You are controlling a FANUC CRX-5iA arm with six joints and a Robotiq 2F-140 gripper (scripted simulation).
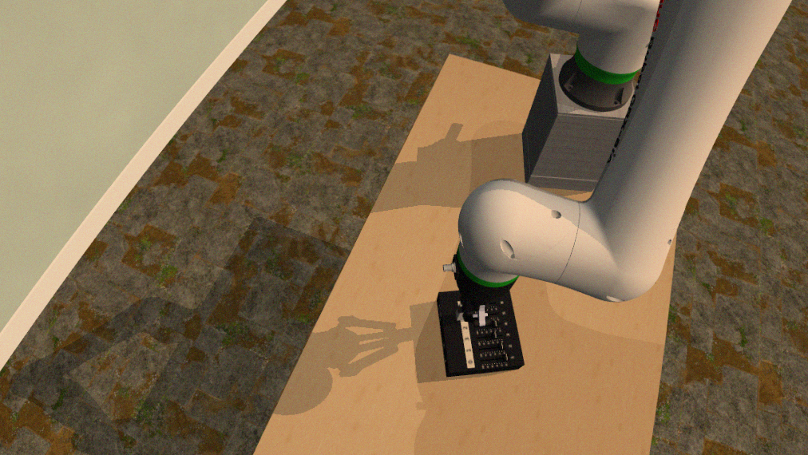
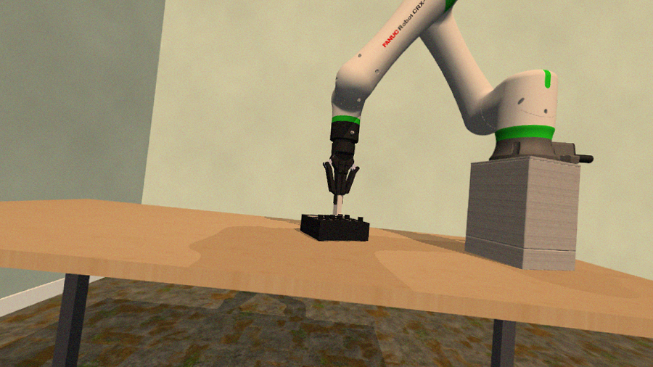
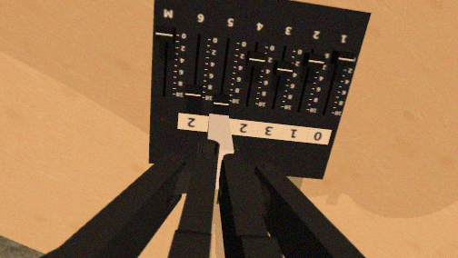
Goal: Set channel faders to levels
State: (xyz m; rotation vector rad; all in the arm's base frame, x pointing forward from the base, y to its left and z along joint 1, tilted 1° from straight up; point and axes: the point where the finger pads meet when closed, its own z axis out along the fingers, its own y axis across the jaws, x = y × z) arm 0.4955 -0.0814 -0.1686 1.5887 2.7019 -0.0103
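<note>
My gripper is now 3 cm above the channel 5 cap, 2 cm to the right of it and 1 cm past it. Round my hand: channel 3 fader cap (7 cm to the left, 3 cm below, 1 cm ahead); then channel 4 cap (6 cm to the left, 3 cm below, 1 cm behind); then channel 6 cap (3 cm below, 3 cm behind, 1 cm to the left).
</note>
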